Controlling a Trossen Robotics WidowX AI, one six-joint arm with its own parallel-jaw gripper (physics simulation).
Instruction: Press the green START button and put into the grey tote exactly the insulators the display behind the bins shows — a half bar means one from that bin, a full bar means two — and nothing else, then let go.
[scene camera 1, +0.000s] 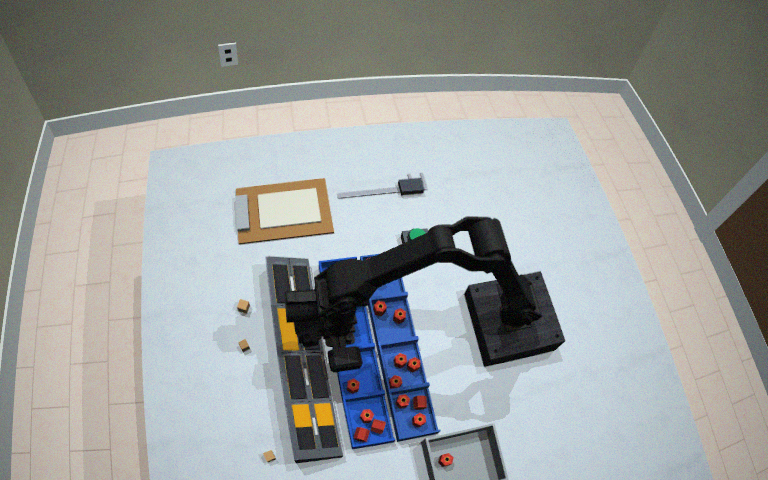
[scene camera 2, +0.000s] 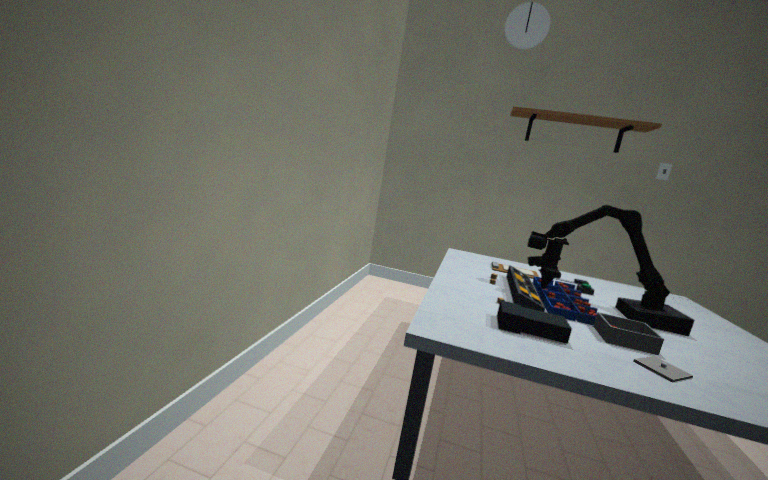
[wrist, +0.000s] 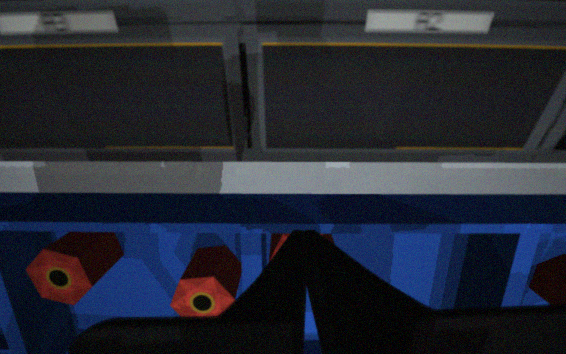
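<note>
My gripper (scene camera 1: 344, 358) (scene camera 2: 549, 280) (wrist: 303, 241) is shut with nothing between its fingers. It hangs low in the left blue bin row (scene camera 1: 368, 376) (wrist: 281, 208), in front of the display (scene camera 1: 296, 381) (wrist: 352, 95). The display shows one yellow bar (scene camera 1: 287, 329) beside my wrist and two yellow bars (scene camera 1: 313, 414) near its front end. In the wrist view a red insulator (wrist: 206, 284) lies just left of the fingers, and another is mostly hidden behind the fingertips. The grey tote (scene camera 1: 497, 448) (scene camera 2: 610, 329) holds one red insulator (scene camera 1: 446, 459). The green START button (scene camera 1: 417, 233) is behind my arm.
The right blue bin row (scene camera 1: 392, 333) holds several red insulators. A brown board with a white sheet (scene camera 1: 284, 210) and a grey-and-black tool (scene camera 1: 403, 187) lie at the back. Small brown cubes (scene camera 1: 243, 306) (scene camera 1: 244, 345) (scene camera 1: 269, 455) lie left of the display. A dark block (scene camera 2: 532, 321) stands near the table's edge.
</note>
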